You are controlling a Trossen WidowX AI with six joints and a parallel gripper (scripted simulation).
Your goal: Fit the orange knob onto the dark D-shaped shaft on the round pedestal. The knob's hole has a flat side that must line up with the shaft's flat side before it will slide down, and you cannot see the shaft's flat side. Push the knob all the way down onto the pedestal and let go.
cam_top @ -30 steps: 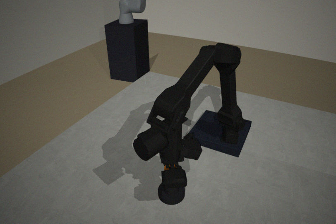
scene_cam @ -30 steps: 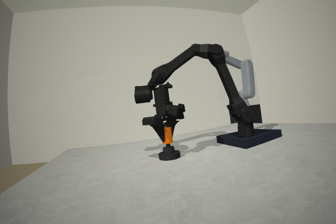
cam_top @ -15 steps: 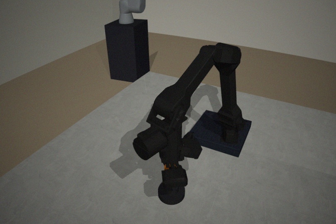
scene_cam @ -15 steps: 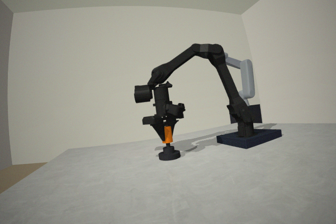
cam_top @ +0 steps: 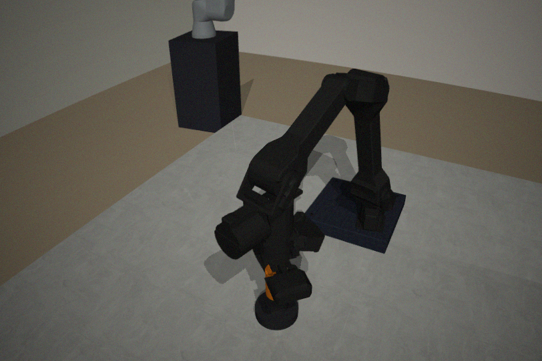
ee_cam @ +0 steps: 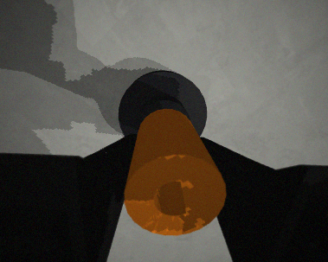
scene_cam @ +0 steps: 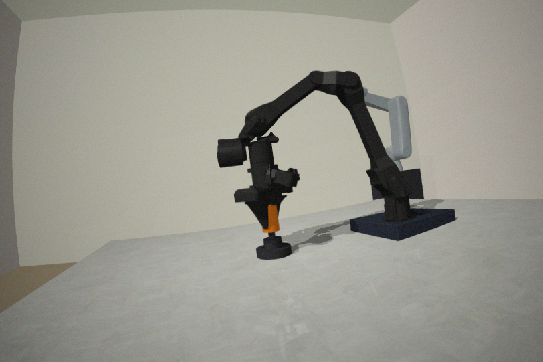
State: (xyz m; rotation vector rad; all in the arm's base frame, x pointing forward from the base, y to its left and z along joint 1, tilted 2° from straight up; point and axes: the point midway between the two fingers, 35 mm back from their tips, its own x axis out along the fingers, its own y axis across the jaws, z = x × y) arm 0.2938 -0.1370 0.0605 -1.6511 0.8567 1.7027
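My gripper tip is now 2 cm below the orange knob. Also, from my gripper tip: dark round pedestal 4 cm below.
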